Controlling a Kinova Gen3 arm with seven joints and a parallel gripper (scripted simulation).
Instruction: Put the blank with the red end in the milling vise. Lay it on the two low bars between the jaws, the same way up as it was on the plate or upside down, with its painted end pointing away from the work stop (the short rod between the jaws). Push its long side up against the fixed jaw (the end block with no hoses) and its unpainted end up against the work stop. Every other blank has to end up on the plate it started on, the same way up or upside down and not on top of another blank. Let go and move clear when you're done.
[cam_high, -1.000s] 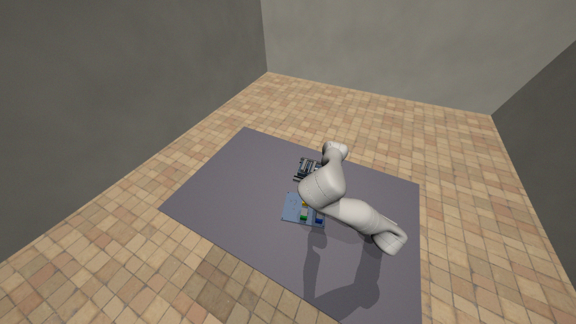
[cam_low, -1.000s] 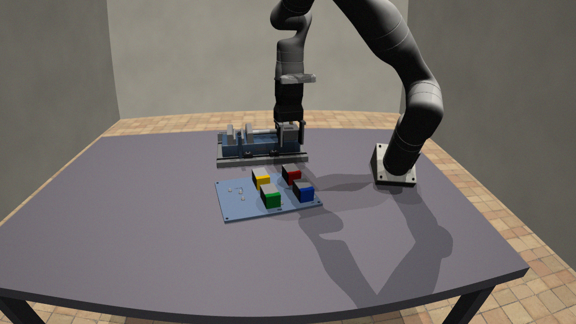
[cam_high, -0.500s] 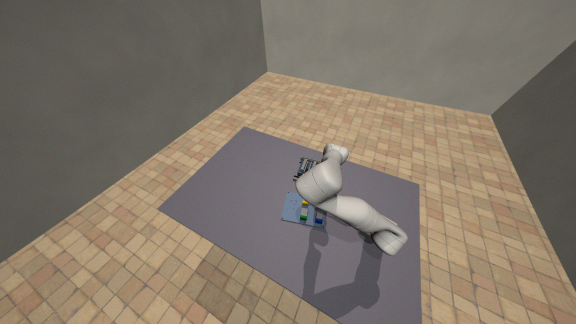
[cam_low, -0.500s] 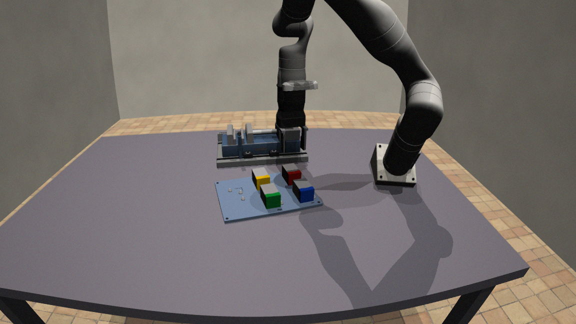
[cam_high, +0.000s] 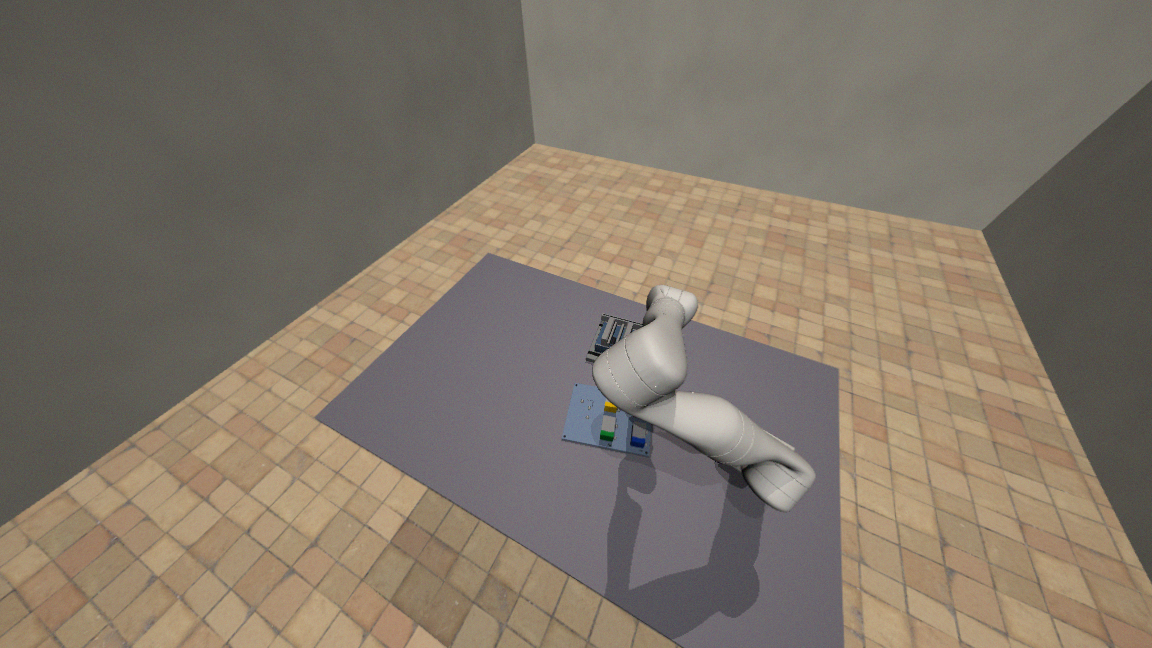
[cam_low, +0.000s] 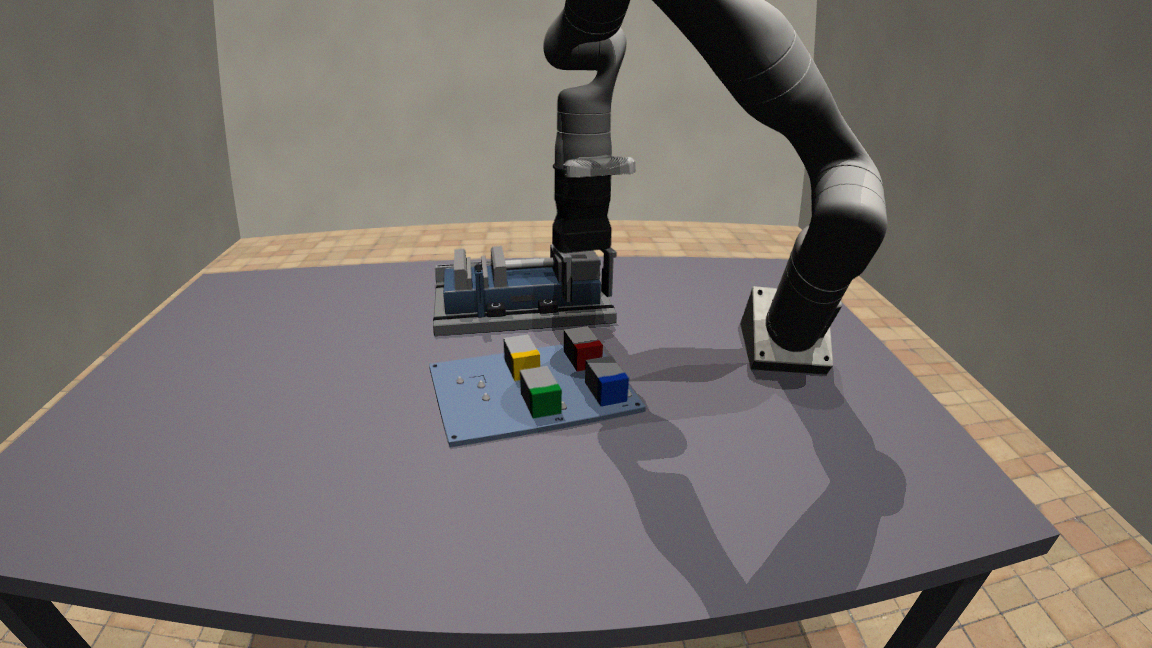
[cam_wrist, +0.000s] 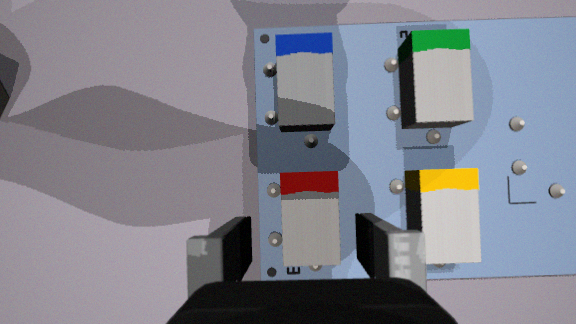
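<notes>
My hand is 10 cm above the red-ended blank. The rest, counted from my hand: blue-ended blank: 2 cm behind, 9 cm to the left, 10 cm below; green-ended blank: 7 cm ahead, 11 cm to the left, 10 cm below; yellow-ended blank: 9 cm ahead, 2 cm to the left, 10 cm below.
</notes>
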